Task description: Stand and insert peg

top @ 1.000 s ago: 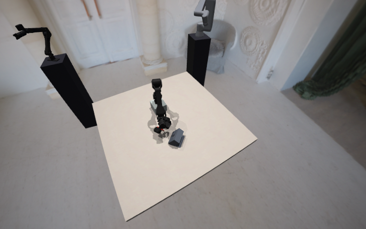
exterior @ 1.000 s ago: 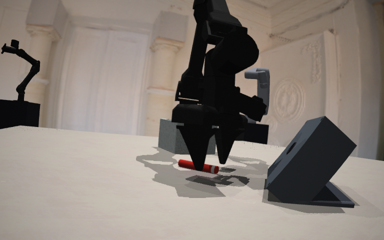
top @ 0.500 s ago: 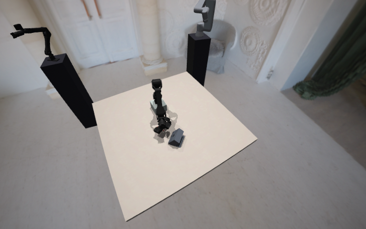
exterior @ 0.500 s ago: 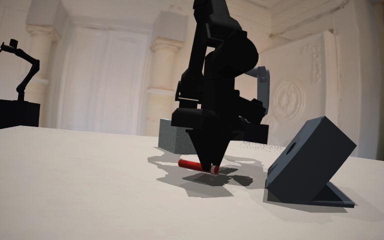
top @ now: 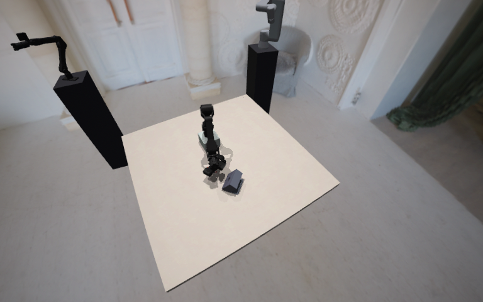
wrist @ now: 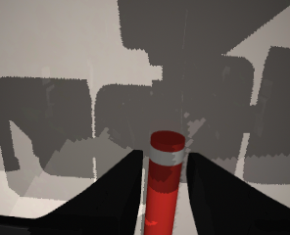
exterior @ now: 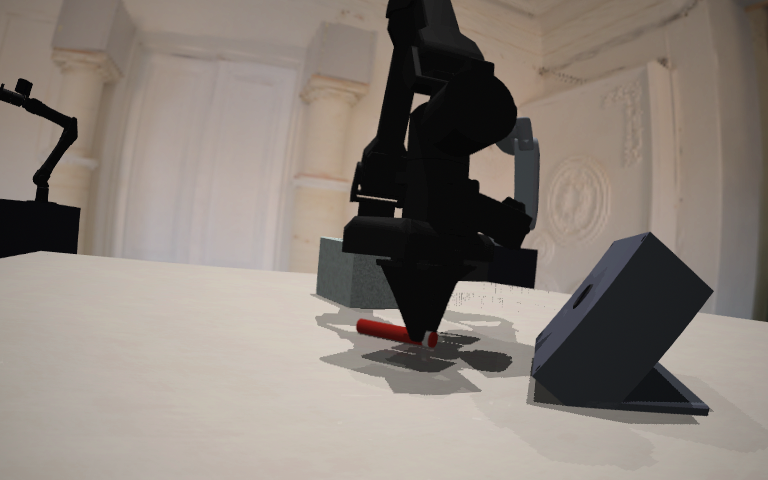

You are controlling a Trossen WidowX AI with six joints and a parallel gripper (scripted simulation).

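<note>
The red peg lies 1 cm behind my gripper tip and 1 cm to the right of it. The rest, counted from my gripper tip: dark sloped panel: 14 cm ahead, 8 cm to the left, 4 cm above; then panel foot: 16 cm ahead, 10 cm to the left.
</note>
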